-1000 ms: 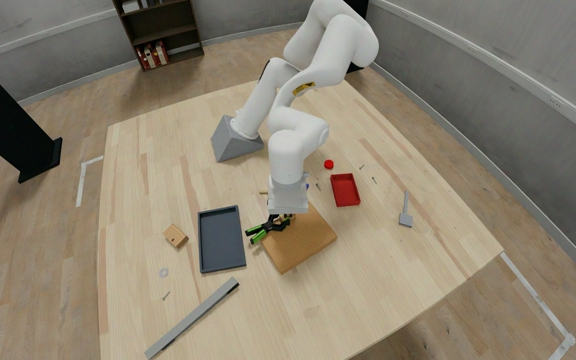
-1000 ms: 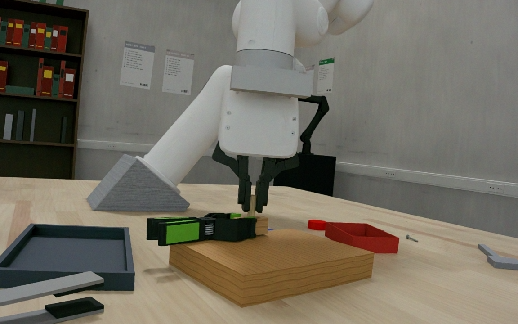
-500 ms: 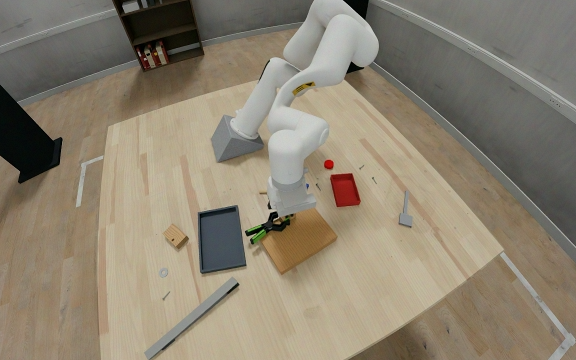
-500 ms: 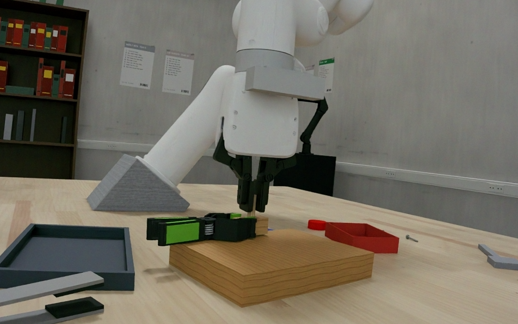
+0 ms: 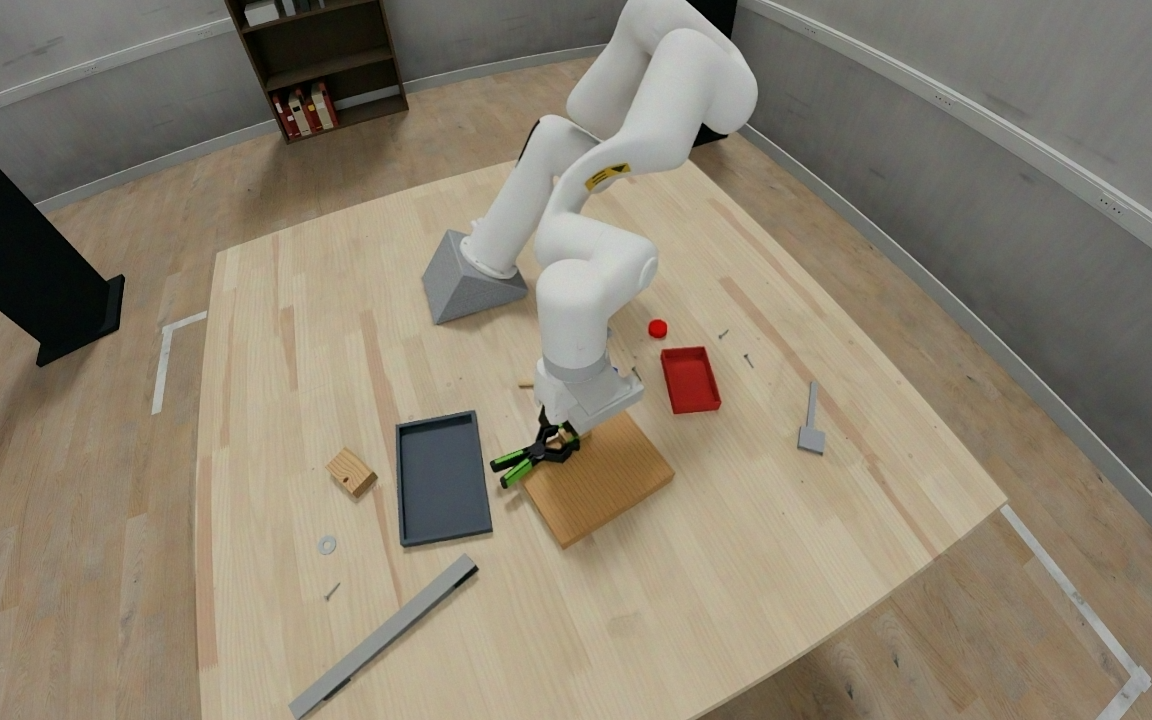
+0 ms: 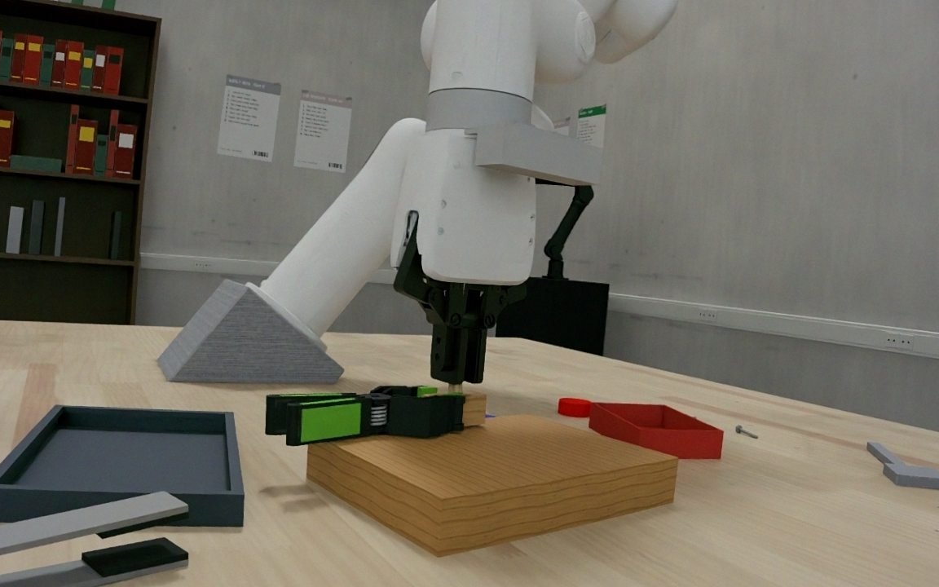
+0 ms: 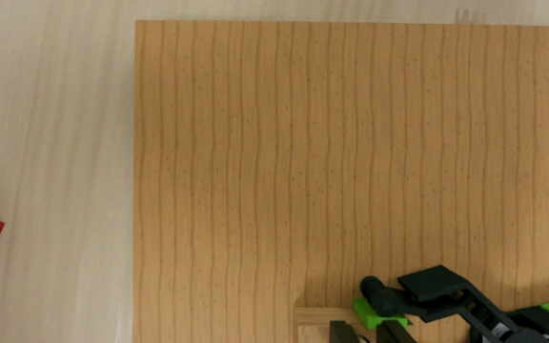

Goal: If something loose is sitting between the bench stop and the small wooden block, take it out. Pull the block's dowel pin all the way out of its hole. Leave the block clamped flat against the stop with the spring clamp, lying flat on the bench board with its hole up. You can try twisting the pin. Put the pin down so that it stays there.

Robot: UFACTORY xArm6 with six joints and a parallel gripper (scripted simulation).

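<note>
Now: the dowel pin 2 cm below my hand. Also, from my hand: loose dowel: 13 cm behind, 8 cm below, 1 cm to the left; bench board: 6 cm below, 6 cm ahead, 1 cm to the right; small wooden block: 4 cm below.
</note>
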